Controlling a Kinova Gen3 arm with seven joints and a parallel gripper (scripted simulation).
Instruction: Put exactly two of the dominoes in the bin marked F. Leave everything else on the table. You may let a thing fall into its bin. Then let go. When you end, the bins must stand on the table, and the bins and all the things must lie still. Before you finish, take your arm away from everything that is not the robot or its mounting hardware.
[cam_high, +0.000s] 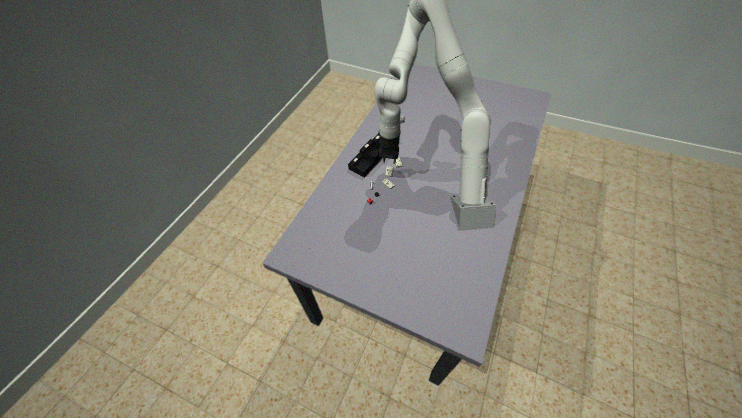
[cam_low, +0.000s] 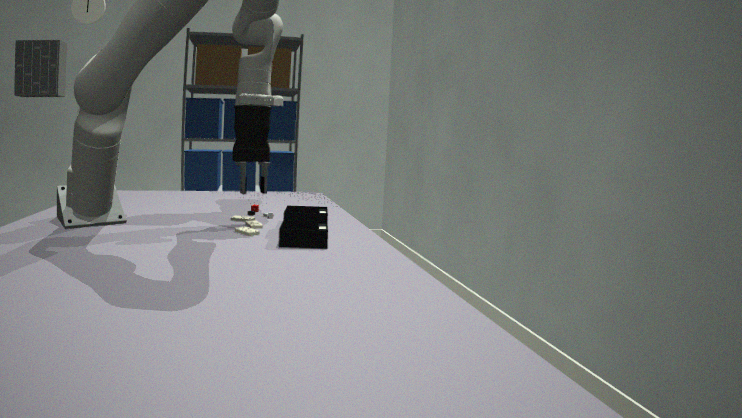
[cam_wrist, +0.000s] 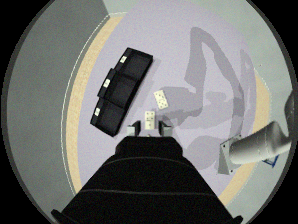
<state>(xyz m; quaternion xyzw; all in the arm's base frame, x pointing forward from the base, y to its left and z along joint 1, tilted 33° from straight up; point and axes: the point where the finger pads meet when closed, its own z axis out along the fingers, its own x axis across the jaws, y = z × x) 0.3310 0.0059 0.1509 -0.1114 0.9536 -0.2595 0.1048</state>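
Right now my hand is 10 mm to the left of the pale domino and 80 mm above it. From my hand the other things lie so: black piece (10 mm ahead, 130 mm to the left, 80 mm below); then grey bolt (50 mm ahead, 90 mm to the left, 80 mm below); then red piece (20 mm ahead, 180 mm to the left, 80 mm below).
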